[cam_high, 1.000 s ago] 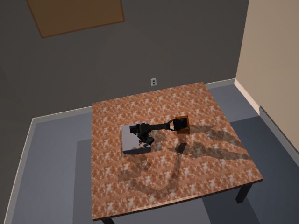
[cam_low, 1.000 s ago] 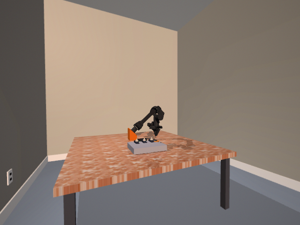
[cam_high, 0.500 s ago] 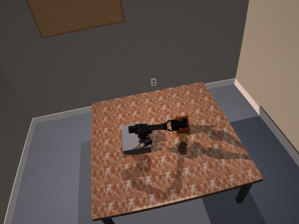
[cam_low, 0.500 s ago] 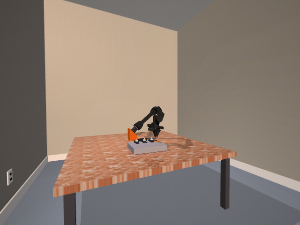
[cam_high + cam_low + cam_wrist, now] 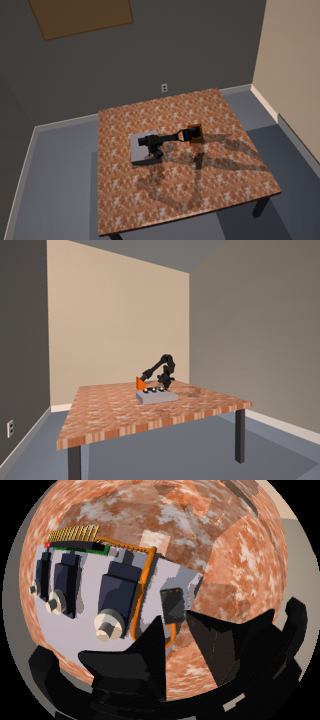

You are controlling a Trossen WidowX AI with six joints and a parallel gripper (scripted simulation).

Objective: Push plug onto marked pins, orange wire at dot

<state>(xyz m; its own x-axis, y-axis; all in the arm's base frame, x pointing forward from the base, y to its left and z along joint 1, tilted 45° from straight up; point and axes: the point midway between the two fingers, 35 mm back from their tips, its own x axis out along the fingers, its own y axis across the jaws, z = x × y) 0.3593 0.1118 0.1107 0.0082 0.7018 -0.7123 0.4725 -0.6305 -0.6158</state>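
Now: the red mark 40 mm behind my gripper tip, 170 mm to the right of it and 20 mm above it. Also, from my gripper tip: grey printed holder: 120 mm ahead, 130 mm to the right, 30 mm below.
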